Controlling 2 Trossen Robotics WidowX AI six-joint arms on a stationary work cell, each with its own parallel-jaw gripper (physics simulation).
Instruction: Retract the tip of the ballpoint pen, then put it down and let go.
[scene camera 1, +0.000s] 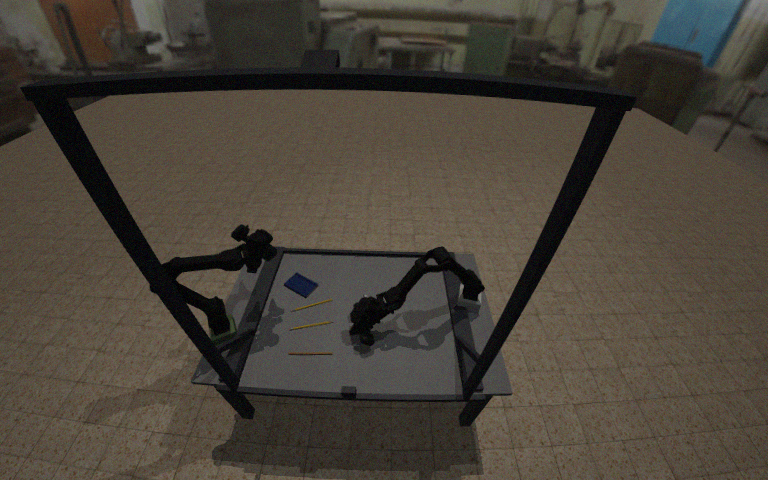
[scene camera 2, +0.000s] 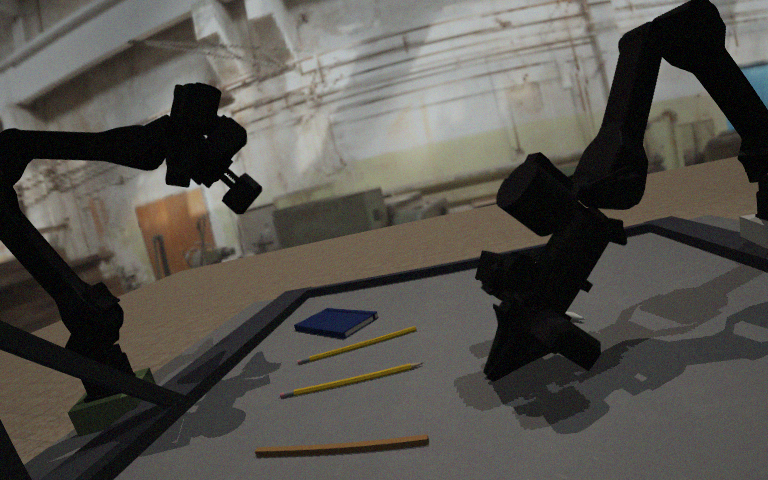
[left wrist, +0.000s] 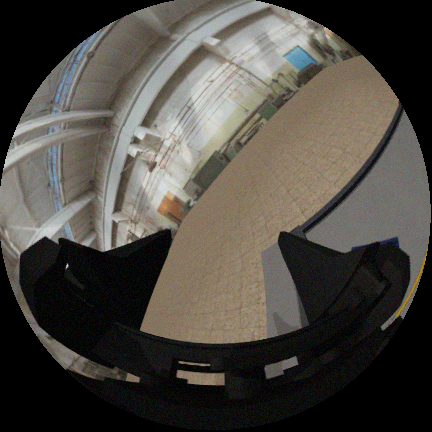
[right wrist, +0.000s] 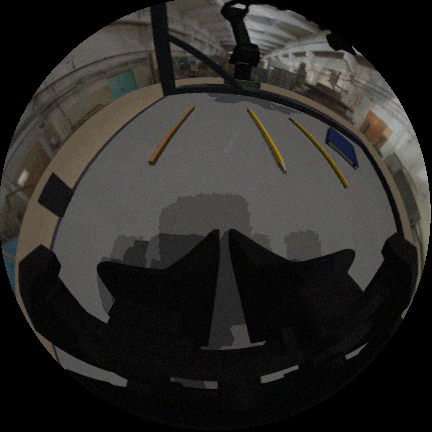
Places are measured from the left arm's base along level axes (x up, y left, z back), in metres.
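Pixels of known places: left gripper, between the fingertips: (scene camera 2: 226, 174) (left wrist: 226, 236); right gripper, between the fingertips: (scene camera 1: 350, 333) (scene camera 2: 488, 377) (right wrist: 223, 234); left arm's base, origin of its link: (scene camera 1: 221, 327) (right wrist: 241, 78); right arm's base, origin of its link: (scene camera 1: 470, 294).
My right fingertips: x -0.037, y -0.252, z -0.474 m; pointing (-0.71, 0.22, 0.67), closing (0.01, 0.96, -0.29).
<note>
Ahead of a thing's pixels: the offset from my right fingertips to its top centre. Level surfaces: height alone.
My right gripper (scene camera 1: 364, 337) (scene camera 2: 498, 367) (right wrist: 223, 234) is down at the grey table top @(dx -0.003 m) (scene camera 1: 411, 367), right of the pencils. Its fingers are closed to a narrow slit. The rest of it is hidden by the fingers, and I cannot see whether its tip is out. My left gripper (scene camera 1: 251, 243) (left wrist: 226, 236) is open and empty, held high over the table's far left corner.
A blue notebook @(dx +0.010, dy +0.349, dz +0.094 m) (scene camera 1: 300, 284) (scene camera 2: 334, 321) (right wrist: 341, 146) lies at the back left. Two yellow pencils @(dx +0.005, dy +0.212, dz +0.091 m) (scene camera 1: 312, 305) @(dx +0.006, dy +0.112, dz +0.128 m) (scene camera 1: 311, 326) (scene camera 2: 358, 344) (scene camera 2: 351, 379) and a brown wooden stick @(dx +0.005, dy -0.010, dz +0.179 m) (scene camera 1: 311, 353) (scene camera 2: 341, 448) lie in a row left of the right gripper. Black frame posts (scene camera 1: 563, 214) surround the table.
</note>
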